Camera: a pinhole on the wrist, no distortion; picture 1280 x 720 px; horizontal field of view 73.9 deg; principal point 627.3 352.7 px. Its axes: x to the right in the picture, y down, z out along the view. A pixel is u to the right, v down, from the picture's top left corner.
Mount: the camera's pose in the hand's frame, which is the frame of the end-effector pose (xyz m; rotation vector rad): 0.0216 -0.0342 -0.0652 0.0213 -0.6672 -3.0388
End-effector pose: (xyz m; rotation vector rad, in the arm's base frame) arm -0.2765 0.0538 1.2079 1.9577 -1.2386 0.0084
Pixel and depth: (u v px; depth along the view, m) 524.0 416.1 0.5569
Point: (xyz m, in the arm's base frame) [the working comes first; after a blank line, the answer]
In the camera's frame: -0.0676 0.0415 0.5569

-0.5373 -0.3245 1.0294
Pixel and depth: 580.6 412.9 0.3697
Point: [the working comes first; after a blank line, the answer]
In the camera's frame: -0.0203 0.0262 0.3697

-0.4415 -0.1679 1.0910
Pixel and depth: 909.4 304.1 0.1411
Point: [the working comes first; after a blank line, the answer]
In the camera's frame: 0.0468 -0.0081 0.1411

-0.3374 0.0321 1.1754
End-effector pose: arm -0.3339 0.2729 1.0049 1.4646 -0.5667 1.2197
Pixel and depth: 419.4 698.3 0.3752
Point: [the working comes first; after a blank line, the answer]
In the camera's frame: -0.0917 0.1524 0.3752

-0.1567 -0.0067 1.1398
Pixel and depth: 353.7 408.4 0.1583
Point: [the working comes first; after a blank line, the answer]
In the camera's frame: -0.0509 0.0104 0.1583

-0.2987 0.2078 1.0879
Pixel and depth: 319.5 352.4 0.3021
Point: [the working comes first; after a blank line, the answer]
In the camera's frame: -0.1093 -0.0001 0.3021

-0.2928 0.0853 1.1835
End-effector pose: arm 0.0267 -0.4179 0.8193 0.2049 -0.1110 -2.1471
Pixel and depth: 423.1 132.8 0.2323
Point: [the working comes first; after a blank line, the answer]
In the camera's frame: -0.0558 -0.0600 0.2323

0.0630 -0.5429 0.9496
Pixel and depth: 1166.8 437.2 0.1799
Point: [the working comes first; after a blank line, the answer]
In the camera's frame: 0.1141 0.0179 0.1799

0.0759 -0.3498 0.9355
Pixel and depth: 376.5 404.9 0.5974
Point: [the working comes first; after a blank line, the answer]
In the camera's frame: -0.1761 0.0367 0.5974

-0.0137 -0.6772 1.3146
